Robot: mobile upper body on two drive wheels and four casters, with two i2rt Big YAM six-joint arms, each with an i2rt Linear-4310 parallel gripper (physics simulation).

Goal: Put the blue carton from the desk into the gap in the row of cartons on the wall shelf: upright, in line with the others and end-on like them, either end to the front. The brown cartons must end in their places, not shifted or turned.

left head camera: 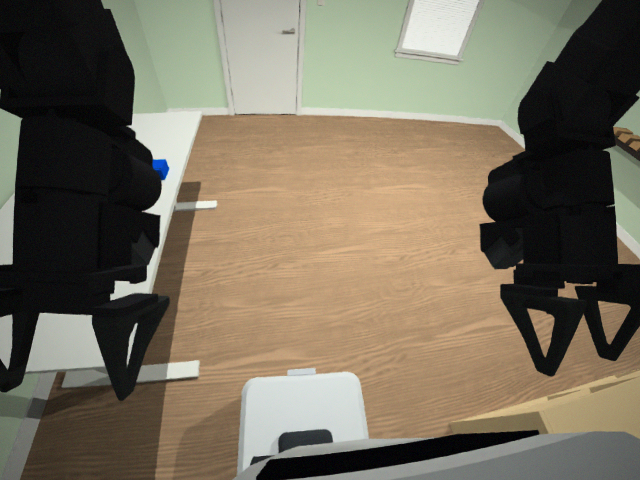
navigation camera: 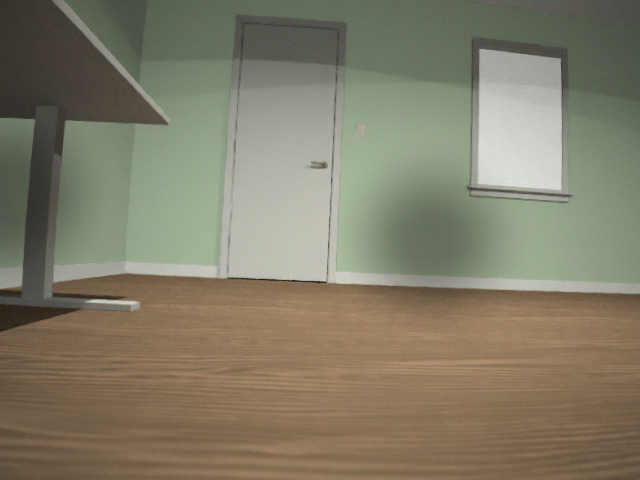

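The blue carton (left head camera: pixel 160 168) lies on the white desk (left head camera: pixel 178 135) at the left of the left head camera view, partly hidden behind my left arm. My left gripper (left head camera: pixel 64 390) is open and empty, over the near part of the desk in the picture, well apart from the carton. My right gripper (left head camera: pixel 578 364) is open and empty, at the right. Several brown cartons (left head camera: pixel 628 138) show on the dark wall shelf (left head camera: pixel 631 150) at the right edge, partly hidden by my right arm. The gap in their row cannot be made out.
The desk's underside (navigation camera: pixel 62 72) and leg (navigation camera: pixel 41 206) show at the left of the navigation view. Desk feet (left head camera: pixel 196 205) reach over the floor. A light wooden bookcase (left head camera: pixel 594 408) stands at the lower right. A door (left head camera: pixel 261 56) (navigation camera: pixel 284 155) and a window (left head camera: pixel 439 25) (navigation camera: pixel 519 118) are at the far wall.
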